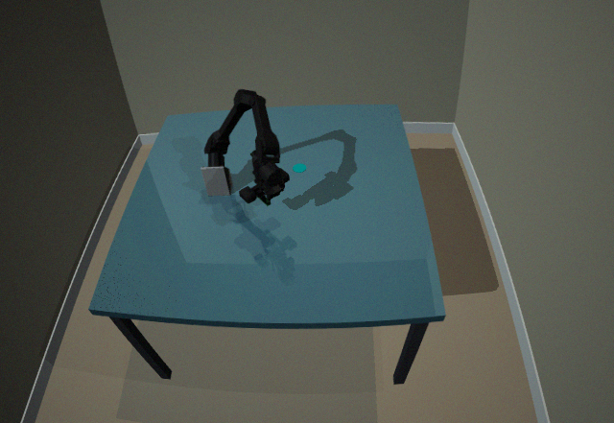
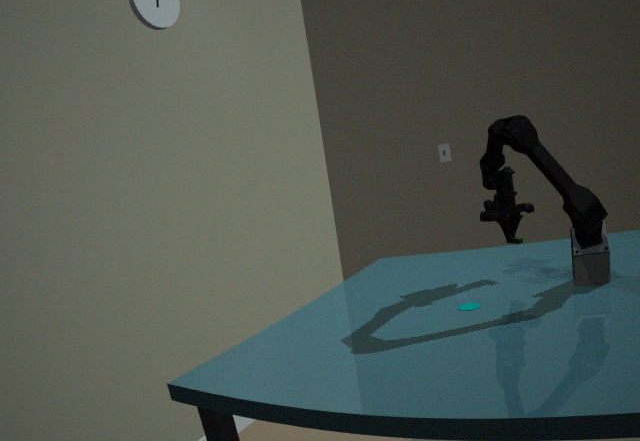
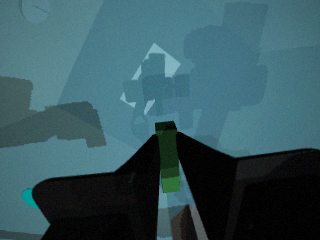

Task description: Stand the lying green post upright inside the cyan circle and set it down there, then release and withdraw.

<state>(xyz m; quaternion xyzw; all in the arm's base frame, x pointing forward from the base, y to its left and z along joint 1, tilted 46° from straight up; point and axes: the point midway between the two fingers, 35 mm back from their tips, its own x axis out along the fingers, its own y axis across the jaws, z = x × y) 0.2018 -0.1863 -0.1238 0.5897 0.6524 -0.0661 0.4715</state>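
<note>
Right now my gripper tip is 14 cm short of the cyan circle, 30 cm to the right of it and 10 cm above it. The rest, counted from my gripper tip: green post 1 cm behind, 2 cm to the left.
</note>
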